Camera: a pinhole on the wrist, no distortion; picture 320 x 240 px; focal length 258.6 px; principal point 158.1 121.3 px. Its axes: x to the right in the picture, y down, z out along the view. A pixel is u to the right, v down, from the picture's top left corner.
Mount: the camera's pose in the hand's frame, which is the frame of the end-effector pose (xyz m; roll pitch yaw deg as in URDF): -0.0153 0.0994 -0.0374 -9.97 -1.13 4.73
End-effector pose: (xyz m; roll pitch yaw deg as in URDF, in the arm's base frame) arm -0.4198 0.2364 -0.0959 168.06 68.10 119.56
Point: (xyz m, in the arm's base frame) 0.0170 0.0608 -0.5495
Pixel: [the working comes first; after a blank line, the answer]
In the camera's frame: 0.3163 -0.0463 0.5927

296 101
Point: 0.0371 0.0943 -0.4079
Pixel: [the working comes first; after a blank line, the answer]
In the camera's frame: 0.1952 0.0211 0.5439

251 131
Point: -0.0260 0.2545 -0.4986
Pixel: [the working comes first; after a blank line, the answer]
In the camera's frame: 0.3442 0.0782 0.4325

outside the picture
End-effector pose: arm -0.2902 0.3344 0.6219 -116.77 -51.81 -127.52
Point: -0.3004 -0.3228 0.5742
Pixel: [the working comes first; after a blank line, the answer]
In the camera's frame: 0.3243 -0.0071 0.5889

301 118
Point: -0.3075 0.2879 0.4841
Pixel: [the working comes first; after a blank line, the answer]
In the camera's frame: -0.0611 -0.0100 0.1067

10 97
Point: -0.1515 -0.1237 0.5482
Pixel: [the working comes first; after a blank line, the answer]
In the camera's frame: 0.1361 -0.1349 0.4853

231 49
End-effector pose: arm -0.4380 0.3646 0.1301 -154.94 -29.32 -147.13
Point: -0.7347 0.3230 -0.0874
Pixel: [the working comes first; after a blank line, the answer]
In the camera's frame: 0.1632 0.0896 0.2931

302 200
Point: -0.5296 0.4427 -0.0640
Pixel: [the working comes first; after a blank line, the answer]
In the camera's frame: -0.0394 0.0590 0.1708

98 211
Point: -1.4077 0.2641 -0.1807
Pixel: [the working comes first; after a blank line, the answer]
In the camera's frame: 0.6772 0.4535 0.5548

outside the picture
